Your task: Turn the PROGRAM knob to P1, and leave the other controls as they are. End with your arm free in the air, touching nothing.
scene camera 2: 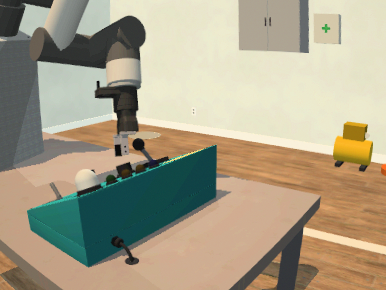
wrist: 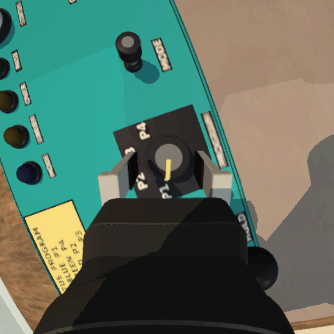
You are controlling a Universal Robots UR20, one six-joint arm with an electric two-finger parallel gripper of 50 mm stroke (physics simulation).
Scene:
my gripper: scene camera 2; wrist
same spot on my gripper: (scene camera 2: 121, 147) = (wrist: 123, 156)

